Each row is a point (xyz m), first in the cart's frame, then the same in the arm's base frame.
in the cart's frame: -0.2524 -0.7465 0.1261
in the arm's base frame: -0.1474 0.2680 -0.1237
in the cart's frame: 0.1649 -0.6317 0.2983
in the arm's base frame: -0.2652 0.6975 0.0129
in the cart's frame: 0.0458 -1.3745 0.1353
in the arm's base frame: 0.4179 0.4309 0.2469
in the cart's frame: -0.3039 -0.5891 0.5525
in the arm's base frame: -0.5141 0.2439 0.1487
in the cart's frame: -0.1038 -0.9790 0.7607
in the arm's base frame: -0.2688 0.3567 0.5518
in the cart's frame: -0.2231 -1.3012 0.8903
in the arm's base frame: -0.0907 0.1720 0.8145
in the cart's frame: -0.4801 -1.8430 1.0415
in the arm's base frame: 0.2351 -0.1928 1.1929
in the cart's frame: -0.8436 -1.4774 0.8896
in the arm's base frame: -0.0472 -0.4714 0.8302
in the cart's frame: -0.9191 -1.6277 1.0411
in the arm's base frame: -0.0160 -0.5782 1.0273
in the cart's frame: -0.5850 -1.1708 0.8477
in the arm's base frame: -0.2361 -0.1548 0.6667
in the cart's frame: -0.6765 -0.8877 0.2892
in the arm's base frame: -0.1879 -0.1783 0.0362
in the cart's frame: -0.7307 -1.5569 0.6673
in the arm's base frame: 0.1561 -0.3740 0.6974
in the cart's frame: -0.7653 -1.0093 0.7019
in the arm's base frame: -0.3221 -0.2960 0.4376
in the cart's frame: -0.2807 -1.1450 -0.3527
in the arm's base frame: 0.4339 0.1654 -0.3246
